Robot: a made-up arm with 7 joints.
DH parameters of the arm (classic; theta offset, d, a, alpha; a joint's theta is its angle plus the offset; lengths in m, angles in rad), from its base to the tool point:
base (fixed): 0 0 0 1.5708
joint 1: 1.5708 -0.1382 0 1.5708
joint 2: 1.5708 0 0 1.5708
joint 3: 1.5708 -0.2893 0 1.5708
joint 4: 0 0 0 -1.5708
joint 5: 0 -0.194 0 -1.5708
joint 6: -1.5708 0 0 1.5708
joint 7: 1.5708 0 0 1.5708
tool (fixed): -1.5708 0 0 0
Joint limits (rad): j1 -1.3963..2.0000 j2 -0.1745..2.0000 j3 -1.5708..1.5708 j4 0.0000..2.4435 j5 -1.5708..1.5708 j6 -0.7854..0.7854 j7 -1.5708..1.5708
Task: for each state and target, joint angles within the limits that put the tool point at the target. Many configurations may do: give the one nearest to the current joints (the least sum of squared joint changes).
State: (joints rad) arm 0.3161 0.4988 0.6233 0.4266 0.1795 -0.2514 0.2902
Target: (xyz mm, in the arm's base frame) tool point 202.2 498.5 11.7
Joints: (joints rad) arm 0.8168 0.9575 0.5662 1.1140 0.1795 -0.2514 0.2902
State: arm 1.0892 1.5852 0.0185 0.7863 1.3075 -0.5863 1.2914
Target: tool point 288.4 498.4 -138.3
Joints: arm 1.0236 0.8492 -0.0305 0.1655 1.3075 -0.5863 1.2914
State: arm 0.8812 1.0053 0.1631 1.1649 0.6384 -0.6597 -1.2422
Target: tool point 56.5 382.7 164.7
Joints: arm 1.1268 1.3652 0.3807 1.8528 0.6384 -0.6597 -1.2422
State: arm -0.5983 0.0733 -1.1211 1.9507 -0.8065 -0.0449 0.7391
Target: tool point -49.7 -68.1 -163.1
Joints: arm -0.3581 -0.1745 -1.5097 2.0295 -0.8065 -0.0449 0.7391
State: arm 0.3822 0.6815 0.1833 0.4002 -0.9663 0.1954 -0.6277
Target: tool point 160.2 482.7 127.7
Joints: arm 1.1942 1.1767 0.2112 1.2129 -0.9663 0.1954 -0.6277
